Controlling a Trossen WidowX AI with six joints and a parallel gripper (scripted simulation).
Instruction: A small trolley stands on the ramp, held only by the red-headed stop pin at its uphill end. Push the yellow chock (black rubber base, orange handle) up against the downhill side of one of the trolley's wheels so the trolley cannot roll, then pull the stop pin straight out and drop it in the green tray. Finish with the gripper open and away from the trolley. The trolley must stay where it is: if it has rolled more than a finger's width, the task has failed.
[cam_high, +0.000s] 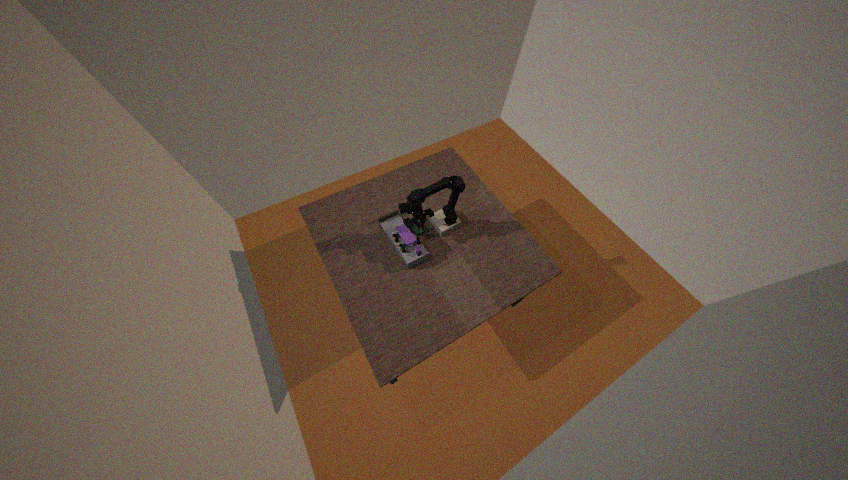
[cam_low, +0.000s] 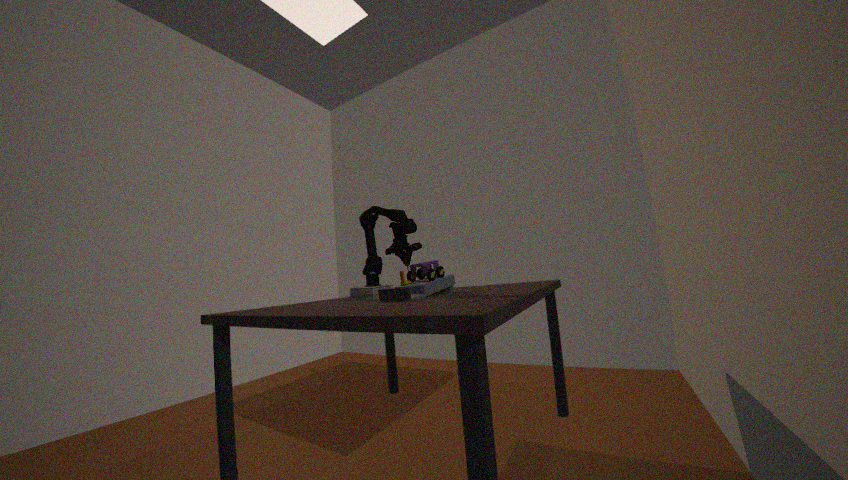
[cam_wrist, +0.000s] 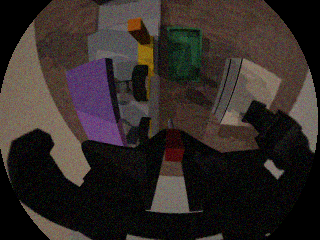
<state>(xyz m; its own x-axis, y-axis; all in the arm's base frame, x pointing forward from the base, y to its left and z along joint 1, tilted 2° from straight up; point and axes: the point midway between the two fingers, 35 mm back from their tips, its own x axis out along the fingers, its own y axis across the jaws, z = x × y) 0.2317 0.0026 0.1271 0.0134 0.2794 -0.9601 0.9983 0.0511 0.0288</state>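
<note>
Now: gripper tip 2 cm past the green tray, 10 cm to the left of it and 16 cm above it. Round my gripper tip: yellow chock: 5 cm ahead, 9 cm to the right, 7 cm below; then red-headed stop pin: right at my gripper tip; then purple trolley: 10 cm ahead, 1 cm to the left, 4 cm below.
</note>
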